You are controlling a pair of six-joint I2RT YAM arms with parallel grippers.
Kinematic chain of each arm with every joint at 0, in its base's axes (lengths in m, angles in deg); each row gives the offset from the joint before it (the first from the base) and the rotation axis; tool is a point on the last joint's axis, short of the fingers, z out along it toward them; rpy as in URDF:
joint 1: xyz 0 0 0.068 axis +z
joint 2: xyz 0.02 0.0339 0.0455 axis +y
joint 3: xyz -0.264 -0.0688 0 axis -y
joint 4: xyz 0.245 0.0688 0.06 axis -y
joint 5: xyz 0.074 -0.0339 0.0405 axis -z
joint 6: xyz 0.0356 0 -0.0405 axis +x
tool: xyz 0 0 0 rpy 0 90 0
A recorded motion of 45 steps. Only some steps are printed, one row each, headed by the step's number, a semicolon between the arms.
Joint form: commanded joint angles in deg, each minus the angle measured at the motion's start. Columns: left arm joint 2, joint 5, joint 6, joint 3, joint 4, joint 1; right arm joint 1, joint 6, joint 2, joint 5, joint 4, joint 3.
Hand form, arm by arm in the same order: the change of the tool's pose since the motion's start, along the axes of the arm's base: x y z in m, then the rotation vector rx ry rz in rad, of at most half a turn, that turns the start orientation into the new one. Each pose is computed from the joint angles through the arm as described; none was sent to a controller.
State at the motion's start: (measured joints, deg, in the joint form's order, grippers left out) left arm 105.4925 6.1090 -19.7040 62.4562 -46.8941 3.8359; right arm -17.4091 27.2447 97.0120 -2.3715 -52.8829 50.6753
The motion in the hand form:
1: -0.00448 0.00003 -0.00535 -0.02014 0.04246 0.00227; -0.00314 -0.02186 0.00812 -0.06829 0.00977 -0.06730
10: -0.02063 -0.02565 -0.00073 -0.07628 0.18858 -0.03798; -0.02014 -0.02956 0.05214 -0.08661 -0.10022 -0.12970
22: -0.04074 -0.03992 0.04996 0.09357 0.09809 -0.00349; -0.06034 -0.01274 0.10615 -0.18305 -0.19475 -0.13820
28: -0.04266 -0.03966 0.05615 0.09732 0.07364 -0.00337; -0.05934 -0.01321 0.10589 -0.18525 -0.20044 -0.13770
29: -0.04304 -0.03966 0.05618 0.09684 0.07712 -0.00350; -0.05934 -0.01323 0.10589 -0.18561 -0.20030 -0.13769
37: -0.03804 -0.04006 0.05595 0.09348 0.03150 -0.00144; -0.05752 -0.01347 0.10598 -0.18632 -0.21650 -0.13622
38: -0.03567 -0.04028 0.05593 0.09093 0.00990 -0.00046; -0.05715 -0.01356 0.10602 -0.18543 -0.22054 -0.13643
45: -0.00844 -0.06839 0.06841 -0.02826 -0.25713 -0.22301; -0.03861 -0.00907 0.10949 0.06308 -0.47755 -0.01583
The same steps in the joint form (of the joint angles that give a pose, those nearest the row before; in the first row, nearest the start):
1: 0.68 0.98 0.07 -0.55 -1.29 0.18; -4.42 0.04 -0.46 3.91 -1.38 1.71
10: 0.17 4.22 -1.73 -0.55 -9.97 -4.28; -7.85 -0.15 -10.23 2.56 -6.01 2.93
22: -10.77 -4.96 -8.57 -0.55 -15.36 -8.55; -7.85 0.33 -25.94 5.68 -14.65 2.91
28: -12.20 -5.29 -8.55 -0.55 -15.41 -8.57; -7.85 0.28 -25.84 5.68 -14.19 2.91
29: -12.20 -5.25 -8.55 -0.55 -15.61 -8.57; -7.85 0.28 -25.83 5.70 -14.18 2.91
37: -12.19 -5.27 -8.55 -0.55 -12.98 -8.57; -7.74 0.26 -25.81 5.42 -13.29 2.91
38: -12.20 -5.22 -8.55 -0.55 -11.74 -8.57; -7.74 0.26 -25.81 5.29 -13.09 2.91
45: -12.20 0.98 0.04 1.49 1.07 -12.68; -7.63 -6.01 -25.66 -13.46 -5.18 2.91

